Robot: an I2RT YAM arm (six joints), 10 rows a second.
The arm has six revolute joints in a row. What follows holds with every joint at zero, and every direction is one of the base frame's.
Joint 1 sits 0.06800 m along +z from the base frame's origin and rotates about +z.
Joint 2 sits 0.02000 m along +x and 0.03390 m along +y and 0.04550 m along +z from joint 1 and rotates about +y.
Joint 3 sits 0.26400 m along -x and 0.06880 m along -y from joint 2 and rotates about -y.
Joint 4 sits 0.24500 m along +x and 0.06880 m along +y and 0.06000 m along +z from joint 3 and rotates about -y.
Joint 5 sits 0.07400 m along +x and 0.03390 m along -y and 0.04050 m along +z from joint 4 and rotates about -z.
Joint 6 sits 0.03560 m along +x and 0.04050 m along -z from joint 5 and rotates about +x.
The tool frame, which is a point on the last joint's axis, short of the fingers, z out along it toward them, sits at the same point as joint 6; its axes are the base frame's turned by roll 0.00, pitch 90.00 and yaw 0.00 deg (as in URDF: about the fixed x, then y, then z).
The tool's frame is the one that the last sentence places.
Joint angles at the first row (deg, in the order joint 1, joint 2, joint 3, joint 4, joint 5, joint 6):
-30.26, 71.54, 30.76, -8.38, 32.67, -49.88
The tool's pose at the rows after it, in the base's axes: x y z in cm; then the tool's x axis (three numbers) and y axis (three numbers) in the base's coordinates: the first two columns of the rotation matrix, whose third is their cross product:
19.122 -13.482 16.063 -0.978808 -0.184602 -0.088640 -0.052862 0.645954 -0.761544
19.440 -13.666 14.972 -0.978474 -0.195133 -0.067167 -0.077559 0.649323 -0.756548
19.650 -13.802 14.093 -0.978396 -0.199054 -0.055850 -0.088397 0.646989 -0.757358
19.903 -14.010 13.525 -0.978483 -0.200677 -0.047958 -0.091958 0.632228 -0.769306
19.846 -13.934 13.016 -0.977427 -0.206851 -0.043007 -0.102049 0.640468 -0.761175
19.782 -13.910 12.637 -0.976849 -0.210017 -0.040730 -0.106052 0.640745 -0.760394
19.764 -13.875 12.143 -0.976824 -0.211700 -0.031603 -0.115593 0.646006 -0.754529
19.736 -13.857 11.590 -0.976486 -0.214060 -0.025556 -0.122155 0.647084 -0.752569
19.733 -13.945 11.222 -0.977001 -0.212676 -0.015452 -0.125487 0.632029 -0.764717
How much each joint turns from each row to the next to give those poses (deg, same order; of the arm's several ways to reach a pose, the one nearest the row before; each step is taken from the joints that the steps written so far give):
-0.23, 2.69, -0.71, 2.96, -0.13, -1.18
-0.01, 2.95, -0.62, 2.75, -0.11, -0.90
0.00, 2.33, -0.69, 2.84, 0.21, -0.54
-0.02, 1.93, -0.47, 3.24, 0.79, -0.87
0.02, 0.87, -0.54, 0.74, -0.51, -0.07
-0.04, 0.65, -0.60, 1.23, -0.13, -0.23
0.04, 1.08, -0.36, 0.71, -0.07, -0.04
0.00, 1.24, -0.59, 1.56, -0.01, -0.21
-0.07, 1.08, -0.61, 2.45, 0.93, -0.84

